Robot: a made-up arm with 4 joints. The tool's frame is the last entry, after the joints. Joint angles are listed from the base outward. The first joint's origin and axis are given. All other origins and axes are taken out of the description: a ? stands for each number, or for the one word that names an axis. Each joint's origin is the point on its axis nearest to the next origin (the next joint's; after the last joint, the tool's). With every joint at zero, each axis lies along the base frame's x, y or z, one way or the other. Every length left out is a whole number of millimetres.
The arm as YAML. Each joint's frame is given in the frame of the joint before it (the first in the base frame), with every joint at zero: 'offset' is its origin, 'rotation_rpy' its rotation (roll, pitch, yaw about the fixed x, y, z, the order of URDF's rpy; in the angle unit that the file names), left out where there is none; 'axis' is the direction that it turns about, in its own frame. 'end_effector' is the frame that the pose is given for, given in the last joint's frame.
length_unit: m
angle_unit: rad
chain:
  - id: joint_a
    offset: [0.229, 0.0, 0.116]
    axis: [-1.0, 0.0, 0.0]
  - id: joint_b
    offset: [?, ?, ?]
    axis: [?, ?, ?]
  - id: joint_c
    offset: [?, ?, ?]
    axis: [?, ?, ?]
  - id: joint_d
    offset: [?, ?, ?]
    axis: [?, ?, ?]
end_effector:
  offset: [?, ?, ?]
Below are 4 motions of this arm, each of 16 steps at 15 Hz.
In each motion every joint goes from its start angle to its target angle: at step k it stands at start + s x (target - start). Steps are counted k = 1, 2, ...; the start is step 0. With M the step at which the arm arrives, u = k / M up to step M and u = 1 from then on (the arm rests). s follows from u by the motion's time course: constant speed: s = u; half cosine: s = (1 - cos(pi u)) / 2; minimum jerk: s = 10 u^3 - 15 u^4 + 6 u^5.
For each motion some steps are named. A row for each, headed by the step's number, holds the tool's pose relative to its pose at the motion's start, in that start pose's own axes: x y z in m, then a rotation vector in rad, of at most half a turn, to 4 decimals.
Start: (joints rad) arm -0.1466 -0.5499 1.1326 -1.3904
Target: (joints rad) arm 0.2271 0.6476 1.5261 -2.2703
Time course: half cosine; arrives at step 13
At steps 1, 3, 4, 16:
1: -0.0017 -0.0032 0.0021 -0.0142 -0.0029 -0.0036
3: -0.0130 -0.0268 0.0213 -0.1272 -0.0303 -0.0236
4: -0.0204 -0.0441 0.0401 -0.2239 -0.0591 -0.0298
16: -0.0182 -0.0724 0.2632 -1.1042 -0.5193 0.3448

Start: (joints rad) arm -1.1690 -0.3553 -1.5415 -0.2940
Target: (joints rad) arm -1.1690 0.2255 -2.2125 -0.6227
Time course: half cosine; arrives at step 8
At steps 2, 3, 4, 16:
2: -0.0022 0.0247 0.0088 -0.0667 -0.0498 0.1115
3: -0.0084 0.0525 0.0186 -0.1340 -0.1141 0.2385
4: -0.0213 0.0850 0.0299 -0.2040 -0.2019 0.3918
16: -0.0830 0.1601 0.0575 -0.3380 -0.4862 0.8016

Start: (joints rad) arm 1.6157 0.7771 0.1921 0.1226
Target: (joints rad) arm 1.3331 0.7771 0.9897 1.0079
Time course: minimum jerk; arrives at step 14
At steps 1, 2, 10, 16:
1: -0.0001 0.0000 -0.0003 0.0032 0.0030 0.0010
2: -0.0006 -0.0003 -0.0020 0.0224 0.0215 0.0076
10: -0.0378 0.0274 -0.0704 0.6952 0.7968 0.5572
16: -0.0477 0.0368 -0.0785 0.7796 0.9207 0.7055

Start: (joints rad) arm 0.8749 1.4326 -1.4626 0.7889
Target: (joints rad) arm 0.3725 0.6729 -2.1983 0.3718
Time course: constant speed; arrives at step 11
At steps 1, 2, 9, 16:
1: -0.0119 -0.0081 0.0052 0.0032 -0.0879 -0.0881
2: -0.0244 -0.0162 0.0094 0.0078 -0.1708 -0.1765
9: -0.1164 -0.0785 0.0095 0.0719 -0.5767 -0.7898
16: -0.1405 -0.0987 0.0004 0.0977 -0.6276 -0.9534

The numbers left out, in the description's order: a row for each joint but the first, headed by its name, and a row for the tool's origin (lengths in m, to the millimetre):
joint_b: xyz 0.0 0.151 0.025, axis 0.0 1.0 0.0
joint_c: xyz 0.131 0.0 -0.105, axis 1.0 0.0 0.0
joint_d: xyz 0.0 -0.063 0.093, axis 0.0 1.0 0.0
tool: xyz 0.049 0.0 -0.019

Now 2 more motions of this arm.
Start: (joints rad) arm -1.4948 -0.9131 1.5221 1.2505
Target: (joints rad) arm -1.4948 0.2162 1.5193 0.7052
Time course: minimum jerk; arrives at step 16
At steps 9, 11, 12, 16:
9: -0.0382 -0.0548 -0.1166 0.6150 -0.2878 -0.3285
11: -0.0549 -0.0547 -0.1607 0.7952 -0.3685 -0.4833
12: -0.0615 -0.0520 -0.1772 0.8591 -0.3957 -0.5470
16: -0.0705 -0.0461 -0.1993 0.9421 -0.4293 -0.6378

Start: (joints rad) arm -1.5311 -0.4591 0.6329 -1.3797
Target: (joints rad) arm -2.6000 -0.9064 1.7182 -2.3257
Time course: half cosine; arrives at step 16
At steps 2, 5, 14, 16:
2: 0.0022 -0.0059 0.0012 0.0092 -0.0607 -0.0772
5: 0.0032 -0.0336 0.0057 0.0218 -0.3590 -0.4500
14: -0.0487 -0.0508 -0.0365 -0.3996 -1.4609 -1.9395
16: -0.0480 -0.0480 -0.0412 -0.4386 -1.5046 -2.0171

